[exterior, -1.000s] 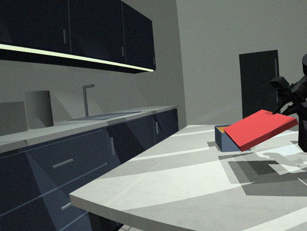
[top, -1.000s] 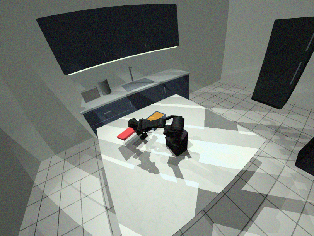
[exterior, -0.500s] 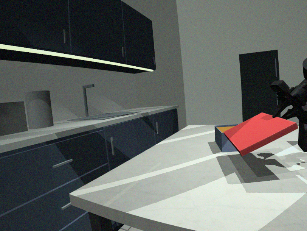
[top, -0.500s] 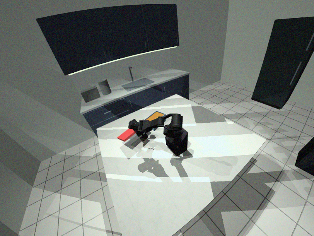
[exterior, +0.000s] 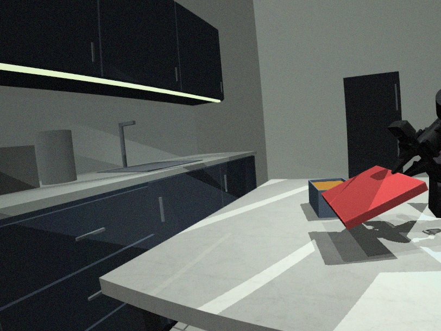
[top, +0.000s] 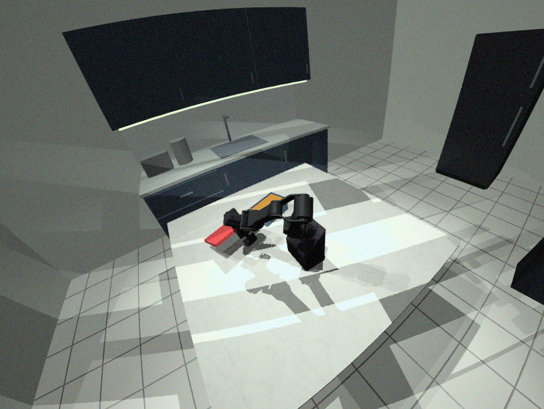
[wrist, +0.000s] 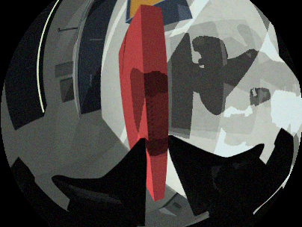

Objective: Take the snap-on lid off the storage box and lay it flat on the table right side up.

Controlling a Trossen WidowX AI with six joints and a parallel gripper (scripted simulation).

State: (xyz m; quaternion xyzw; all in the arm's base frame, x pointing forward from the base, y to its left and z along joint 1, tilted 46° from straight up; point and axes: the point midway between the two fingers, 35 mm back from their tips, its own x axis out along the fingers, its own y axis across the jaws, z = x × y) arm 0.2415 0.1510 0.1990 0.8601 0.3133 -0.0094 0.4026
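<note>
My gripper tip is now 7 cm short of the red lid, 3 cm above it and 2 cm to the right of it. The rest, counted from my gripper tip: storage box (30 cm to the right, 15 cm ahead, 12 cm below).
</note>
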